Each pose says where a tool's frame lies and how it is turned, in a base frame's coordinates. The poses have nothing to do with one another.
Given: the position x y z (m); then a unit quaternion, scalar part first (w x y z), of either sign.
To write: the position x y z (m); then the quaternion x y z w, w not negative. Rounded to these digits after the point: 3 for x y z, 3 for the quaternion.
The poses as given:
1: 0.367 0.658 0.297 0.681 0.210 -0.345 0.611
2: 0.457 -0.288 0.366 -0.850 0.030 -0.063 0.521
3: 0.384 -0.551 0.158 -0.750 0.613 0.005 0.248
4: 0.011 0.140 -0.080 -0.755 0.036 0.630 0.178
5: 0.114 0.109 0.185 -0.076 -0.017 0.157 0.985
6: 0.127 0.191 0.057 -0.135 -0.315 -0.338 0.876
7: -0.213 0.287 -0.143 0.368 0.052 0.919 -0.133
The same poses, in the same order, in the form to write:
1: 0.367 0.658 0.297 0.210 -0.345 0.611 0.681
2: 0.457 -0.288 0.366 -0.030 0.063 -0.521 0.850
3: 0.384 -0.551 0.158 -0.613 -0.005 -0.248 0.750
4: 0.011 0.140 -0.080 -0.036 -0.630 -0.178 0.755
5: 0.114 0.109 0.185 0.017 -0.157 -0.985 0.076
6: 0.127 0.191 0.057 0.315 0.338 -0.876 0.135
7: -0.213 0.287 -0.143 0.052 0.919 -0.133 0.368
